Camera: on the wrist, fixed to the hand. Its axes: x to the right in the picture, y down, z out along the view.
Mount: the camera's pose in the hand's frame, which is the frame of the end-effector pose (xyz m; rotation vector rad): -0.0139 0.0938 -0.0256 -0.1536 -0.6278 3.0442
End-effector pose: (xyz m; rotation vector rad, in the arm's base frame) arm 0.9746 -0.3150 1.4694 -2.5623 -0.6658 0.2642
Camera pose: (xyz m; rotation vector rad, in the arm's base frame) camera 1.0085 -0.4042 1.4463 0.6868 -2.4179 -1.1579
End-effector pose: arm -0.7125 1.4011 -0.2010 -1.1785 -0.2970 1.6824
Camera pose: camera -0.7470 1.3387 -0.2686 0.0265 -0.7493 -1.3239
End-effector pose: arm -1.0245 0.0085 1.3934 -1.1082 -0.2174 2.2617
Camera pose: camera -1.0404 -0.0779 1.3495 -0.1482 -0.6376 -0.8129
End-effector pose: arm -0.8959 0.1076 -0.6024 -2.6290 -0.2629 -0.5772
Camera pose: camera -0.8920 0.0115 -0.6224 -0.4607 2.5795 1.1427
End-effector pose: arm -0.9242 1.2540 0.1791 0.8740 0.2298 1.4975
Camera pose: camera -1.0138 1.2357 0.2149 -0.4767 1.2441 -1.3123
